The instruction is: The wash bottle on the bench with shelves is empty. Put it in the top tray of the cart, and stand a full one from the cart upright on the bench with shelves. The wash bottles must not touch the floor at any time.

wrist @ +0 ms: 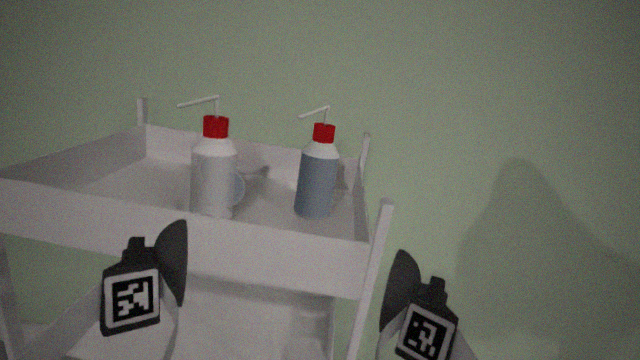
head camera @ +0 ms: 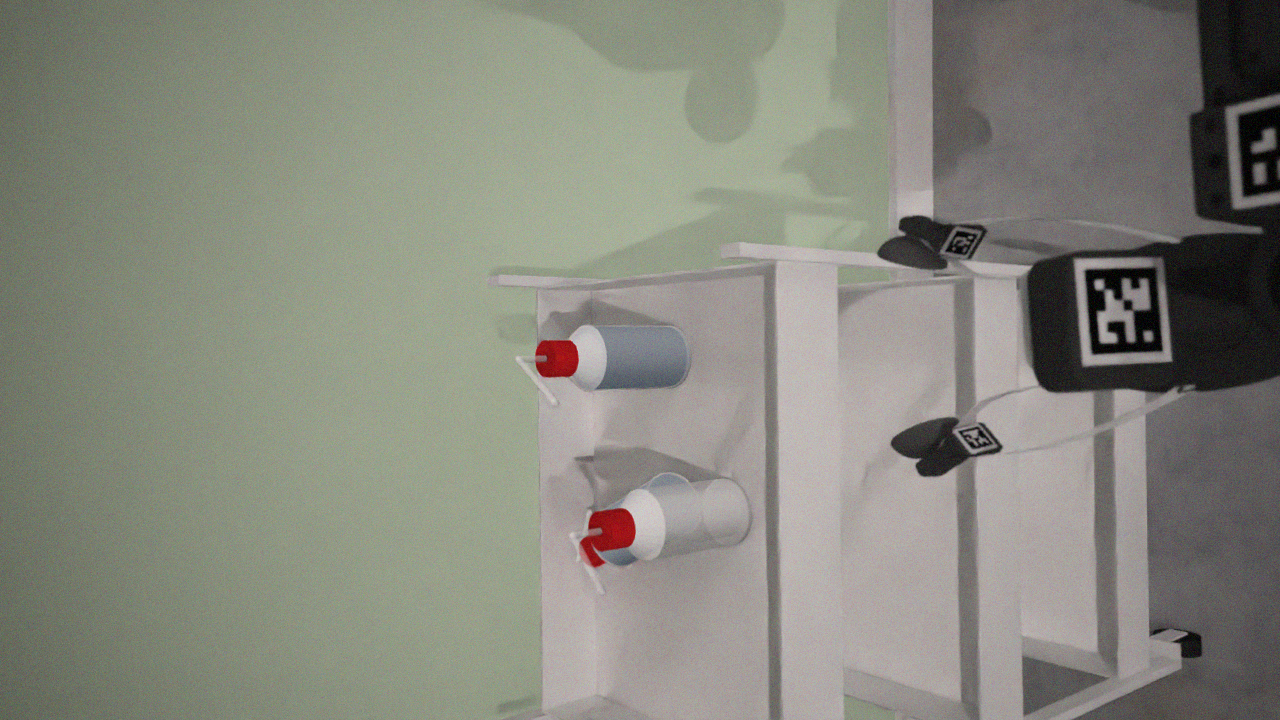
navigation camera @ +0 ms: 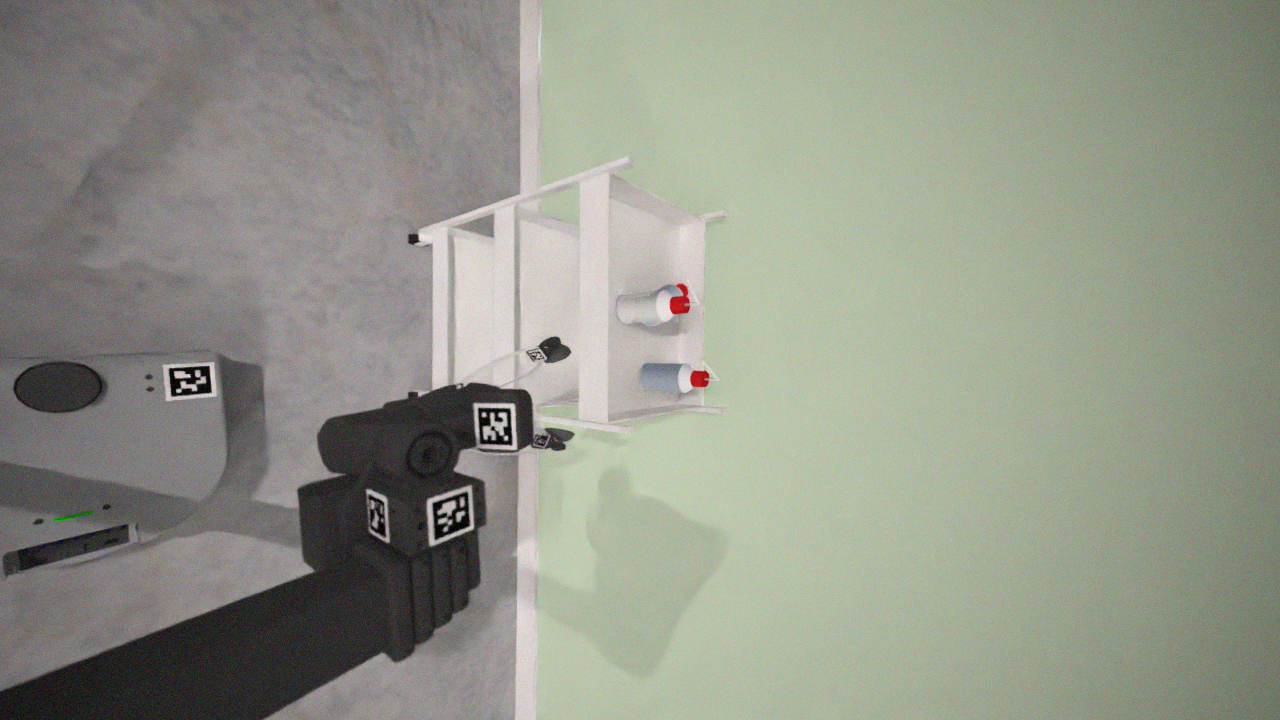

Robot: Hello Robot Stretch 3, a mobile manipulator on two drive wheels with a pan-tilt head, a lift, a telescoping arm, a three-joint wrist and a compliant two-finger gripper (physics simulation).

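Seen in the pictures: gripper, fingertip midpoint: [wrist: 289, 263] [head camera: 896, 348] [navigation camera: 566, 391]; robot's base at its link origin: [navigation camera: 60, 384].
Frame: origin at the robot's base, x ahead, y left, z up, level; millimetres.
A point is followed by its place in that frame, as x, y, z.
Observation:
A blue-filled wash bottle [head camera: 646, 356] @(-37, -732, 718) [navigation camera: 662, 377] @(-35, -732, 725) [wrist: 316, 185] @(-39, -731, 721) with a red cap stands upright in the cart's top tray [head camera: 805, 447] @(45, -565, 701) [navigation camera: 594, 295] @(125, -571, 698) [wrist: 310, 260] @(-39, -560, 700), near one side wall. A pale, empty-looking wash bottle [head camera: 707, 514] @(101, -666, 716) [navigation camera: 637, 308] @(103, -665, 719) [wrist: 212, 185] @(97, -666, 724) stands upright beside it, apart from it. A second blue-filled wash bottle [head camera: 619, 555] @(146, -794, 712) [wrist: 239, 189] @(77, -740, 693) lies on its side behind the pale one, mostly hidden. My gripper [head camera: 920, 342] @(-20, -406, 795) [navigation camera: 555, 394] @(-20, -406, 795) [wrist: 289, 263] @(-20, -406, 795) is open and empty, in front of the cart, its fingers lower than the bottles. The bench with shelves does not show.
The cart's lower trays show beneath the top one. A corner post [wrist: 370, 275] @(-101, -546, 701) rises between my fingers in the wrist view. The green wall [head camera: 268, 358] @(-54, -934, 983) [navigation camera: 895, 358] @(-7, -938, 1108) [wrist: 500, 100] @(-370, -913, 881) is behind the cart. My base [navigation camera: 134, 447] @(-101, -62, 160) and arm [navigation camera: 268, 626] @(-82, -54, 962) show in the navigation view.

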